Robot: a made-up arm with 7 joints.
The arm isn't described. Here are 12 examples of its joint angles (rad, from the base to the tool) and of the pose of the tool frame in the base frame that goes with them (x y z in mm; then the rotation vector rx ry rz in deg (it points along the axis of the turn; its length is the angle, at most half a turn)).
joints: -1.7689 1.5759 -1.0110 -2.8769 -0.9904 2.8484 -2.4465
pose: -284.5 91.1 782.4 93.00 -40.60 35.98
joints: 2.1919 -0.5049 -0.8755 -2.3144 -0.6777 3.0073 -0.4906
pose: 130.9 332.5 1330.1 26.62 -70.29 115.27
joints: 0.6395 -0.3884 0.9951 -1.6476 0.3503 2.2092 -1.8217
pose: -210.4 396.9 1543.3 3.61 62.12 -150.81
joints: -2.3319 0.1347 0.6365 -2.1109 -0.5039 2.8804 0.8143
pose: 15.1 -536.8 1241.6 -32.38 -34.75 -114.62
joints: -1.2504 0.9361 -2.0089 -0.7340 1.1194 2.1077 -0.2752
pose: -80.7 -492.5 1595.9 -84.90 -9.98 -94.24
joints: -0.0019 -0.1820 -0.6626 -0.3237 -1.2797 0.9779 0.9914
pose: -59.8 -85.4 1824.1 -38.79 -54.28 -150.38
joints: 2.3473 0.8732 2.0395 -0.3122 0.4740 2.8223 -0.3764
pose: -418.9 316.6 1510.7 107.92 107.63 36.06
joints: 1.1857 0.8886 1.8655 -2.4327 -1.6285 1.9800 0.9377
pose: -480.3 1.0 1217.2 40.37 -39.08 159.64
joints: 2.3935 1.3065 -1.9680 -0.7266 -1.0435 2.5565 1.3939
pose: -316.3 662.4 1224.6 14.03 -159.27 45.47
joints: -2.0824 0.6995 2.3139 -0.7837 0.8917 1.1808 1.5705
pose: 110.1 -353.6 1766.0 82.90 16.14 -28.92
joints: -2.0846 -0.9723 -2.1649 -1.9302 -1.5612 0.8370 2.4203
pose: -224.9 623.7 856.3 -21.94 -82.15 8.59
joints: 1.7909 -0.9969 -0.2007 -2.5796 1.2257 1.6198 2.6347
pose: 59.7 259.4 1337.5 -44.82 69.62 -47.84
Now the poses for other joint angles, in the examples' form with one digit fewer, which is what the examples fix.
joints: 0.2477 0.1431 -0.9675 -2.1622 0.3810 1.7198 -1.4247
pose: 351 -376 1179 32.3 2.0 29.1
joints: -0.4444 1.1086 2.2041 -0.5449 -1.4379 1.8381 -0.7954
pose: 524 -85 1540 6.2 -63.1 54.1
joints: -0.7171 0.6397 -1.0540 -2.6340 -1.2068 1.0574 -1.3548
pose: -139 -356 872 102.7 99.2 0.8
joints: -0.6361 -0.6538 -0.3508 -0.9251 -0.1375 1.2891 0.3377
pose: -201 26 1796 -11.9 -59.6 -77.4
